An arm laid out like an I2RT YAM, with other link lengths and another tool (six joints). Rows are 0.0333 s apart.
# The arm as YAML. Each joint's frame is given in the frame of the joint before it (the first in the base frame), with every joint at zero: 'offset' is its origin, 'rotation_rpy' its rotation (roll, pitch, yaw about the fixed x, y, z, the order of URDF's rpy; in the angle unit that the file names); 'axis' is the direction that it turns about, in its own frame. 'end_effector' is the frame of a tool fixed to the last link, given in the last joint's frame.
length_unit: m
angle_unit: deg
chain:
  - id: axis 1
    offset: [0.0, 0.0, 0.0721]
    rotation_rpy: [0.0, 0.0, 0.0]
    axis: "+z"
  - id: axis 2
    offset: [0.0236, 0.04, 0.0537]
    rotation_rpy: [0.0, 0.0, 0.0]
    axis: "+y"
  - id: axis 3
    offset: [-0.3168, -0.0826, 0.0]
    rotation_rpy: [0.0, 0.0, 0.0]
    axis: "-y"
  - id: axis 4
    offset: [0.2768, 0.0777, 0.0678]
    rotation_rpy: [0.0, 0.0, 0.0]
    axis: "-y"
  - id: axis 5
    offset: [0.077, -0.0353, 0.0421]
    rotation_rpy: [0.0, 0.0, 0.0]
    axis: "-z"
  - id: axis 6
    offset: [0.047, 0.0, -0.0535]
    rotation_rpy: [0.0, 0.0, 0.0]
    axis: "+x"
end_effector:
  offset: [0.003, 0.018, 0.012]
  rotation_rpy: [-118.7, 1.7, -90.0]
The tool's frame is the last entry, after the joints.
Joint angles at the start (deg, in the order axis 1, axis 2, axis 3, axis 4, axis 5, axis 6):
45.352, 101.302, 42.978, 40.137, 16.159, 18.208
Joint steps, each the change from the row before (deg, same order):
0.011, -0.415, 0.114, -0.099, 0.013, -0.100
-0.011, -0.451, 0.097, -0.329, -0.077, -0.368
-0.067, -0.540, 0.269, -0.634, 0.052, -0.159
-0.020, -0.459, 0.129, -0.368, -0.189, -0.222
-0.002, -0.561, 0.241, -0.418, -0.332, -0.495
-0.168, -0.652, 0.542, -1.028, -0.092, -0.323
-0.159, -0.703, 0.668, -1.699, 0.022, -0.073
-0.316, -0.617, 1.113, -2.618, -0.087, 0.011
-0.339, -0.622, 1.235, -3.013, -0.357, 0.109
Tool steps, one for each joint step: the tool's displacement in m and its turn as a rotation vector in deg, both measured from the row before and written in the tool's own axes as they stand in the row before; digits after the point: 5 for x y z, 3 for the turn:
-0.00081, -0.00201, -0.00240, 0.390, -0.129, -0.052
-0.00062, -0.00158, -0.00229, 0.175, 0.029, -0.330
-0.00044, -0.00271, -0.00268, 0.192, 0.092, -0.053
-0.00065, -0.00175, -0.00239, 0.142, -0.127, -0.247
-0.00131, -0.00256, -0.00308, 0.243, -0.191, -0.549
-0.00042, -0.00430, -0.00330, 0.161, 0.128, -0.194
-0.00020, -0.00411, -0.00318, -0.257, 0.291, 0.026
0.00037, -0.00533, -0.00250, -0.770, 0.485, 0.111
0.00036, -0.00529, -0.00270, -1.097, 0.329, 0.074

